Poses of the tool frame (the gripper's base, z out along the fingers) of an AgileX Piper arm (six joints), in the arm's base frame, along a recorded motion.
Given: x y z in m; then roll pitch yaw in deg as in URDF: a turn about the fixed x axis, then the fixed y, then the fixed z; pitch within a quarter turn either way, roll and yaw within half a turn.
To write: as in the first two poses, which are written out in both.
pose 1, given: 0.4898, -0.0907, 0.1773, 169.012, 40.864, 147.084
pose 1, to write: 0.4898, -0.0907, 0.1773, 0.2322, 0.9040, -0.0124, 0.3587
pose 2, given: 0.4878, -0.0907, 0.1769, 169.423, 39.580, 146.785
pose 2, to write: 0.4878, -0.0907, 0.1769, 0.2379, 0.9068, -0.0132, 0.3479
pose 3, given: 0.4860, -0.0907, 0.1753, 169.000, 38.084, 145.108
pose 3, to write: 0.4860, -0.0907, 0.1753, 0.2523, 0.9070, -0.0109, 0.3370
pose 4, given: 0.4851, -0.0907, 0.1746, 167.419, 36.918, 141.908
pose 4, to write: 0.4851, -0.0907, 0.1746, 0.2749, 0.9025, -0.0045, 0.3314
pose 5, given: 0.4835, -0.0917, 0.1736, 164.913, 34.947, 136.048
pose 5, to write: 0.4835, -0.0917, 0.1736, 0.3173, 0.8916, 0.0047, 0.3229
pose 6, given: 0.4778, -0.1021, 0.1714, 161.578, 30.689, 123.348
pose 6, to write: 0.4778, -0.1021, 0.1714, 0.4144, 0.8580, 0.0119, 0.3032
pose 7, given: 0.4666, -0.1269, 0.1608, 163.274, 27.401, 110.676
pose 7, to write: 0.4666, -0.1269, 0.1608, 0.5183, 0.8102, -0.0170, 0.2731
